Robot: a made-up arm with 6 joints.
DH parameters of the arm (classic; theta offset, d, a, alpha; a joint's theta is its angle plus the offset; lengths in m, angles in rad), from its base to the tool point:
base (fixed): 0 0.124 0 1.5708
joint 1: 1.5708 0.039 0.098 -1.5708
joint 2: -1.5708 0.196 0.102 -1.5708
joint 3: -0.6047 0 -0.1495 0
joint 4: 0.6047 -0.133 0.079 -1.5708
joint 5: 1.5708 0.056 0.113 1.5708
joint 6: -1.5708 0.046 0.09 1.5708
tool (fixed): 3.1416 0.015 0 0
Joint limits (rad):
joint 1: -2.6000..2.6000
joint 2: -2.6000..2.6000
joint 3: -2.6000..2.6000
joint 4: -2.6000..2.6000
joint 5: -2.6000..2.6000
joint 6: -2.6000..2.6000
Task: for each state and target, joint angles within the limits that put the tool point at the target. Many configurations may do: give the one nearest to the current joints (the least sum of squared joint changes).
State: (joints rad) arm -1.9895 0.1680 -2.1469 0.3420 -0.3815 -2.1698
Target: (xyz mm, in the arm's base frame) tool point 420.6 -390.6 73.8
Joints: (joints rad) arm -2.4551 0.9488 -2.2037 0.6362 -0.4707 -2.3455
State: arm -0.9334 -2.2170 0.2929 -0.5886 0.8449 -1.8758
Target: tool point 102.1 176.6 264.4
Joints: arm -1.0699 -2.3455 0.0516 -0.6781 0.7631 -2.0890
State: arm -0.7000 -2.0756 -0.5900 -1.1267 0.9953 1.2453
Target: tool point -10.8 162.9 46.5
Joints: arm -0.6795 -1.5295 -0.8668 -1.1738 1.4181 1.3573
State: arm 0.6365 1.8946 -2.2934 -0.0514 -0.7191 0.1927
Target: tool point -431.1 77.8 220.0
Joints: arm 0.6312 2.6000 -1.8867 0.4932 -1.0443 -0.0505
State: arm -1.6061 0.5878 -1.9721 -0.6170 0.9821 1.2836
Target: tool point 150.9 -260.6 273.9
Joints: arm -0.6807 1.0520 -1.5888 -0.3199 1.8152 0.8584
